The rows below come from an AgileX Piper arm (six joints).
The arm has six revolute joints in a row. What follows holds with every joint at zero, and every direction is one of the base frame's.
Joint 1 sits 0.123 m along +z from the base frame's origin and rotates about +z.
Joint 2 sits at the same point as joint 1 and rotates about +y.
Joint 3 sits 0.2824 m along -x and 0.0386 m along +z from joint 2 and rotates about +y.
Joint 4 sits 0.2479 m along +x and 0.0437 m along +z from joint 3 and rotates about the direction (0.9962, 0, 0.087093).
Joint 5 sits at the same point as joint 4 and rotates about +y.
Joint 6 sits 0.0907 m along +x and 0.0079 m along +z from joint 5 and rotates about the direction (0.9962, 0, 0.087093).
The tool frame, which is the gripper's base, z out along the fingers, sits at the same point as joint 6; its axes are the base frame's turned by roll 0, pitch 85.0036 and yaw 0 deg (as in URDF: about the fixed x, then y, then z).
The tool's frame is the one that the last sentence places.
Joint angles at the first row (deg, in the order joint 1, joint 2, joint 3, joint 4, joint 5, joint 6):
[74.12, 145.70, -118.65, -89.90, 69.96, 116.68]
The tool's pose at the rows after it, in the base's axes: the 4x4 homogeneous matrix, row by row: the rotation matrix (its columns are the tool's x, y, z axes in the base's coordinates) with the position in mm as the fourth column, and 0 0 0 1 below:
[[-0.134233 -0.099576 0.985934 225.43], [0.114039 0.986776 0.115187 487.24], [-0.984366 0.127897 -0.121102 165.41], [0 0 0 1]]
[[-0.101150 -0.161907 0.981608 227.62], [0.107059 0.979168 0.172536 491.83], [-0.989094 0.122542 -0.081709 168.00], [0 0 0 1]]
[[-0.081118 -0.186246 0.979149 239.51], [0.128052 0.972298 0.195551 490.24], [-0.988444 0.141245 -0.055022 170.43], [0 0 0 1]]
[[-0.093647 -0.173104 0.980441 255.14], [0.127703 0.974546 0.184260 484.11], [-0.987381 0.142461 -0.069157 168.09], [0 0 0 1]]
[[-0.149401 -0.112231 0.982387 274.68], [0.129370 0.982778 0.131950 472.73], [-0.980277 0.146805 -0.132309 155.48], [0 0 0 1]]
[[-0.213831 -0.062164 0.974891 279.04], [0.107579 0.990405 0.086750 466.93], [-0.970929 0.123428 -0.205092 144.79], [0 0 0 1]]
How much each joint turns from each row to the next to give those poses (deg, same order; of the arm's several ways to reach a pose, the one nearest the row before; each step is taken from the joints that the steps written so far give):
[0.00, 0.00, 0.00, -2.02, -3.43, 1.79]
[-0.31, 0.12, 0.00, -3.83, -2.49, 1.00]
[-1.46, 0.00, 0.00, -2.80, -1.96, 2.15]
[-1.89, 0.12, 0.00, 0.22, -1.44, 0.00]
[-2.36, 0.79, 0.00, 3.69, -0.75, -0.78]
[-0.61, 0.47, 0.00, 5.09, 0.27, -3.08]

